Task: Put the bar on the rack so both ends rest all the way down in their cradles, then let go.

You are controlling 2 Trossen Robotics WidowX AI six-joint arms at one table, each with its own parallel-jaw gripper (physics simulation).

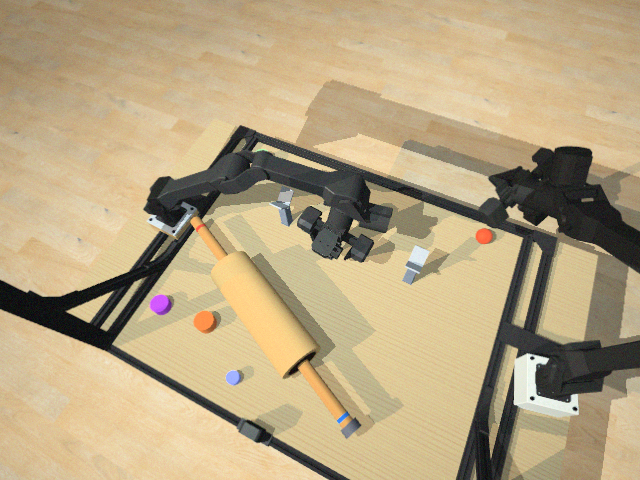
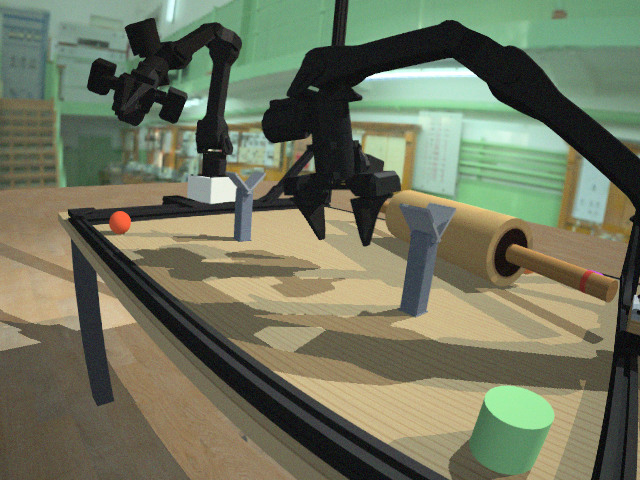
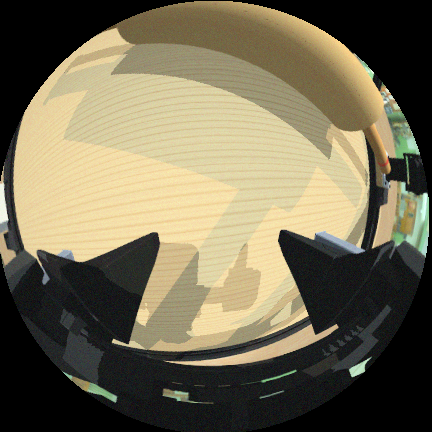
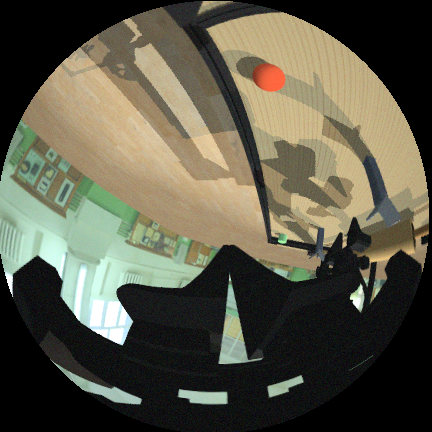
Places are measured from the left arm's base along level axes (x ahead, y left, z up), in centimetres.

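Pixels of known places: left gripper, fingertip midpoint: (image 2: 342,242) (image 3: 219,237) (image 4: 346,225); right gripper, fingertip midpoint: (image 1: 489,178) (image 2: 121,112) (image 4: 227,249); left arm's base at its link origin: (image 1: 171,214); right arm's base at its link origin: (image 1: 552,382) (image 2: 213,176).
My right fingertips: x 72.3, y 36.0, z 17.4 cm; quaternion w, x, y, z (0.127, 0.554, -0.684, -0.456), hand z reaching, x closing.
Note:
For each thing: its top centre in the pictures, then the offset to it from my right fingertips.
- red ball at its top centre: (image 4: 267,79) (image 2: 119,211) (image 1: 486,232) dy -1.6, dx +6.1, dz -17.7 cm
- green cylinder at its top centre: (image 2: 519,405) dy -5.9, dx -61.9, dz -18.3 cm
The bar is a large wooden rolling pin (image 1: 263,314) (image 2: 456,233) (image 3: 257,52) (image 4: 388,239) lying diagonally on the table. Its red-ringed end is near the left arm's base and its blue-ringed end is near the front edge. The rack is two blue-grey Y-topped posts, one (image 1: 285,205) (image 2: 420,267) (image 4: 319,241) at the back and one (image 1: 414,264) (image 2: 243,210) (image 4: 379,189) farther right. Both cradles are empty. My left gripper (image 1: 337,245) (image 2: 343,238) (image 3: 219,237) is open and empty, hanging a little above the table between the posts, beside the pin's thick barrel. My right gripper (image 1: 498,185) (image 2: 132,95) (image 4: 227,249) is shut and empty, raised high past the table's back right corner.
A red ball (image 1: 484,235) (image 2: 120,222) (image 4: 268,77) lies at the back right. Purple (image 1: 160,304), orange (image 1: 205,321) and small blue (image 1: 233,377) discs lie left of the pin. A green cylinder (image 2: 510,429) stands at a back corner. A black frame (image 1: 512,305) rims the table.

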